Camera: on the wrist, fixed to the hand. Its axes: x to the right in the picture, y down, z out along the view.
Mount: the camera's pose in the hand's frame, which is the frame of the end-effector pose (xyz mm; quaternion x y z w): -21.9 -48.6 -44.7 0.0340 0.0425 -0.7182 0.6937
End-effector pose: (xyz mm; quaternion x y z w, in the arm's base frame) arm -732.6 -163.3 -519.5 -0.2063 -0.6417 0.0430 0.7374
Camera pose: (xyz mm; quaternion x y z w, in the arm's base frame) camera -703.1 -225.9 -526.4 0.3410 -0.5605 -0.4867 0.5767
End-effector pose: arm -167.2 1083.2 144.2 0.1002 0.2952 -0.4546 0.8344
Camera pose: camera -233.9 1090.4 125.9 -0.0948 0.2967 -0.9204 0.2364
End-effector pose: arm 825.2 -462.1 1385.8 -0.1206 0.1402 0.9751 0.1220
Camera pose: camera 868.0 -434.9 1338.2 -0.2217 0.0490 0.5789 0.7831
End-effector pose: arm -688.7 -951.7 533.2 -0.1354 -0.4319 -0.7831 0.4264
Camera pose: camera -706.7 -962.2 466.8 -0.2641 0.4054 0.8406 0.2437
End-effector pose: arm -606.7 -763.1 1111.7 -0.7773 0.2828 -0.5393 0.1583
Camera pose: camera -640.8 -708.7 1138.5 0.7140 0.3737 0.5304 0.2631
